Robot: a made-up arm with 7 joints. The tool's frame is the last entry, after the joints. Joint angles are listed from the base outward.
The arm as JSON. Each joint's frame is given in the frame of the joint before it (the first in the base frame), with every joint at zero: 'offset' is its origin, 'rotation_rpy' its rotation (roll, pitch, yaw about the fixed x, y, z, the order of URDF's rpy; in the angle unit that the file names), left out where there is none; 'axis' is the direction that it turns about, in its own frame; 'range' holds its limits. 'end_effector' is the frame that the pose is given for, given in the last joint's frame.
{
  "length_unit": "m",
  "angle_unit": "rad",
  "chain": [
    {
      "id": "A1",
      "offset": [
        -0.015,
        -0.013,
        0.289
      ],
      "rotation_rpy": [
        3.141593,
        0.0,
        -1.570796
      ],
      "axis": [
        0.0,
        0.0,
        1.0
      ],
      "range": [
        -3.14,
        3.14
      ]
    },
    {
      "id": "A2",
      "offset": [
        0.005,
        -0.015,
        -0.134
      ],
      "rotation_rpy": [
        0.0,
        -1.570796,
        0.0
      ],
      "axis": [
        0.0,
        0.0,
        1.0
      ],
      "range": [
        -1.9,
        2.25
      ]
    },
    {
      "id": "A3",
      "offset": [
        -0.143,
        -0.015,
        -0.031
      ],
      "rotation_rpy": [
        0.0,
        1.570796,
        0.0
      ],
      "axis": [
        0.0,
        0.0,
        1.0
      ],
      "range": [
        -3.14,
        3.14
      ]
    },
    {
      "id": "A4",
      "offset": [
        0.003,
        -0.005,
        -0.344
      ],
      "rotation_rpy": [
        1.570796,
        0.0,
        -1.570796
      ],
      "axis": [
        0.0,
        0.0,
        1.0
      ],
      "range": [
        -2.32,
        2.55
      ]
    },
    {
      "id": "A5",
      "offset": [
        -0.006,
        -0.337,
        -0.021
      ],
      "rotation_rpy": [
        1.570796,
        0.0,
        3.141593
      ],
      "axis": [
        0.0,
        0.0,
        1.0
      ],
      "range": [
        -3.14,
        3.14
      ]
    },
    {
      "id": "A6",
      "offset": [
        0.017,
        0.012,
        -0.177
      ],
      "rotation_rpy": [
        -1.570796,
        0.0,
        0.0
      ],
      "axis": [
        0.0,
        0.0,
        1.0
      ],
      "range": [
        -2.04,
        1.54
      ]
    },
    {
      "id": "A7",
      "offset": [
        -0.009,
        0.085,
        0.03
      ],
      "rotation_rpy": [
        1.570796,
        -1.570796,
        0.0
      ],
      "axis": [
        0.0,
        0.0,
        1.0
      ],
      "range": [
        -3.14,
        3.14
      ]
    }
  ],
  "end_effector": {
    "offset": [
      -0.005,
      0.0,
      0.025
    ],
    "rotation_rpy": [
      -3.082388,
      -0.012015,
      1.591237
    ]
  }
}
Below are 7 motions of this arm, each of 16 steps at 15 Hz.
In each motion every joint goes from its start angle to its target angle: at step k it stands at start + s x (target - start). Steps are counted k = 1, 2, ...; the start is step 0. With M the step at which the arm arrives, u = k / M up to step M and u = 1 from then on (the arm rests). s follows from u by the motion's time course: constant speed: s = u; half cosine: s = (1 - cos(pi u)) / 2; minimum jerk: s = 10 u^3 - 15 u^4 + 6 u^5.
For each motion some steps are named. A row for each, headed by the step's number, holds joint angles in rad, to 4 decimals.
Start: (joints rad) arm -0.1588 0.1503 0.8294 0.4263 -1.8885 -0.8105 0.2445
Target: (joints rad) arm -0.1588 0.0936 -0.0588 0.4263 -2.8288 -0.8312 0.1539
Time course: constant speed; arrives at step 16
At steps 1, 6, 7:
1: -0.1588 0.1468 0.7739 0.4263 -1.9473 -0.8118 0.2388
6: -0.1588 0.1290 0.4963 0.4263 -2.2411 -0.8183 0.2105
7: -0.1588 0.1255 0.4408 0.4263 -2.2999 -0.8196 0.2049

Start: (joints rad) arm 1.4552 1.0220 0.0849 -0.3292 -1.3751 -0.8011 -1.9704
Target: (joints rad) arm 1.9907 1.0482 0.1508 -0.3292 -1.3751 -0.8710 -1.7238
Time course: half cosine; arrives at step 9
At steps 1, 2, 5, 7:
1: 1.4713 1.0228 0.0869 -0.3292 -1.3751 -0.8032 -1.9630
2: 1.5178 1.0251 0.0926 -0.3292 -1.3751 -0.8093 -1.9416
5: 1.7694 1.0374 0.1236 -0.3292 -1.3751 -0.8421 -1.8257
7: 1.9281 1.0451 0.1431 -0.3292 -1.3751 -0.8628 -1.7526

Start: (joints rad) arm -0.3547 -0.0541 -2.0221 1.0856 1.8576 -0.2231 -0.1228
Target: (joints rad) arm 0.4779 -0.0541 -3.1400 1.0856 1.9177 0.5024 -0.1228
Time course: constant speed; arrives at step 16
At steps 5, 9, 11, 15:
5: -0.0945 -0.0541 -2.3714 1.0856 1.8764 0.0036 -0.1228
9: 0.1136 -0.0541 -2.6509 1.0856 1.8914 0.1850 -0.1228
11: 0.2177 -0.0541 -2.7907 1.0856 1.8989 0.2757 -0.1228
15: 0.4259 -0.0541 -3.0701 1.0856 1.9139 0.4571 -0.1228

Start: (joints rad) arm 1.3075 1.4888 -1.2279 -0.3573 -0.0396 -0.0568 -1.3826
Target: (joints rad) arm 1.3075 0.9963 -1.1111 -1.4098 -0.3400 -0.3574 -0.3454
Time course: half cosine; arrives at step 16
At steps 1, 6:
1: 1.3075 1.4841 -1.2268 -0.3674 -0.0425 -0.0597 -1.3726
6: 1.3075 1.3368 -1.1918 -0.6822 -0.1323 -0.1496 -1.0625

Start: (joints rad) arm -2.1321 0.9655 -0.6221 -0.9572 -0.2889 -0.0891 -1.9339
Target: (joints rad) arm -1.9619 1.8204 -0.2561 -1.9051 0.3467 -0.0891 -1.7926
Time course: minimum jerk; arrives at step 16
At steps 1, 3, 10, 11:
1: -2.1317 0.9674 -0.6213 -0.9593 -0.2875 -0.0891 -1.9336
3: -2.1238 1.0072 -0.6043 -1.0034 -0.2579 -0.0891 -1.9270
10: -2.0087 1.5851 -0.3568 -1.6442 0.1718 -0.0891 -1.8315
11: -1.9925 1.6665 -0.3220 -1.7345 0.2323 -0.0891 -1.8180

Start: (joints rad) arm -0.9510 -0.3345 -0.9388 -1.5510 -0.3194 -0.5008 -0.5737
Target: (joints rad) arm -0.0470 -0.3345 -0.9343 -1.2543 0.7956 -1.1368 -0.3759
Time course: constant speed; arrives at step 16
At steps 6, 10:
6: -0.6120 -0.3345 -0.9371 -1.4397 0.0987 -0.7393 -0.4995
10: -0.3860 -0.3345 -0.9360 -1.3656 0.3775 -0.8983 -0.4501

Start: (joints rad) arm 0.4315 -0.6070 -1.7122 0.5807 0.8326 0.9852 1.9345
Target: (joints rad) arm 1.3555 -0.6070 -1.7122 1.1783 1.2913 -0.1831 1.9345
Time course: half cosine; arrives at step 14
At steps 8, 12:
8: 0.9963 -0.6070 -1.7122 0.9460 1.1130 0.2711 1.9345
12: 1.3097 -0.6070 -1.7122 1.1487 1.2686 -0.1253 1.9345

